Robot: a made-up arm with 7 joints.
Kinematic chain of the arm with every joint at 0, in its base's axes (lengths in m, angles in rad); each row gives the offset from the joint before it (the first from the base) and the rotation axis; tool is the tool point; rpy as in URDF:
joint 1: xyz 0 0 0.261 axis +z
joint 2: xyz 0 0 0 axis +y
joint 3: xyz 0 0 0.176 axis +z
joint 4: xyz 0.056 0 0 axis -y
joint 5: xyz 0.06 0 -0.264 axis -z
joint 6: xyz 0 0 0 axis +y
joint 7: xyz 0.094 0 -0.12 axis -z
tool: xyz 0 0 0 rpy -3.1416 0 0
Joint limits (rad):
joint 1: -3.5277..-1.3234
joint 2: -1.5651..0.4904
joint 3: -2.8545..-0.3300
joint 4: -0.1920..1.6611
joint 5: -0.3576..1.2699
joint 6: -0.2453..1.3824
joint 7: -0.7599..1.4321
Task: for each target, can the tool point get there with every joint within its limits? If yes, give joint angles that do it. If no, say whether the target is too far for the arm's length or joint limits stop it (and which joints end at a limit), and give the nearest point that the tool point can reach.
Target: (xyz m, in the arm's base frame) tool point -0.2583 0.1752 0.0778
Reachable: yes | joints -1.8030 -0.3807 -1.9464 0.4577 0.7614 0.1449 1.0828
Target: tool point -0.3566 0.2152 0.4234
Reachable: yes | joints -2.4883 -0.6472 -1.0823 0.8468 -0.1252 -0.0079 0.1942
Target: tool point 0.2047 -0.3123 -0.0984
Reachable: no: joint limits stop it (at a limit: joint 1, joint 2, joint 3, joint 5, joint 6) | nearest point 0.0483 -0.2674 0.0258 | short by 0.205 m
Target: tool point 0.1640 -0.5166 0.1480
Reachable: no: joint limits stop it (at a limit: joint 1, joint 2, joint 3, joint 5, joint 6) | nearest point 0.0649 -0.4634 0.1915 | short by 0.121 m
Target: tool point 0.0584 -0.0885 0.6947
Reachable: no: joint limits stop it (at a limit: joint 1, joint 3, joint 5, joint 6) | nearest point -0.0187 -0.1032 0.6749 | short by 0.081 m
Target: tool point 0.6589 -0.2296 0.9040
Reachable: no: too far | nearest point 0.4016 -0.0833 0.6333 | short by 0.401 m
